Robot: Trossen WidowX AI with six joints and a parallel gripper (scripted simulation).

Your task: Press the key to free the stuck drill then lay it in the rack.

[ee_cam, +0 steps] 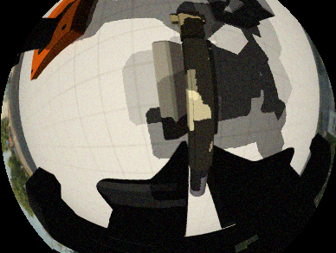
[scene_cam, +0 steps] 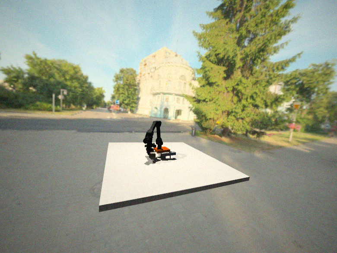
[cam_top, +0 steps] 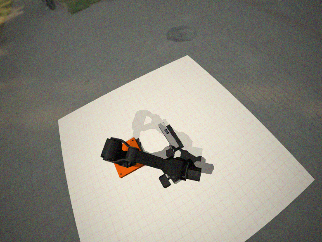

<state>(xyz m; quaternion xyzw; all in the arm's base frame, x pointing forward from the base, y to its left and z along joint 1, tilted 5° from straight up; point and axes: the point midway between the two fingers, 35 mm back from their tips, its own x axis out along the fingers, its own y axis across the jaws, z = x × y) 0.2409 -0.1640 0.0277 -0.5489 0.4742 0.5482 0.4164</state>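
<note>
Right now my gripper tip is 4 cm to the right of the olive drill, 4 cm below it and 1 cm past it. From my gripper tip the other things lie so: long grey block 23 cm to the left, 3 cm ahead, 2 cm above; grey grooved rack 5 cm to the left, 1 cm below, 1 cm behind; thin upright pin 25 cm to the left, 3 cm above, 2 cm ahead.
</note>
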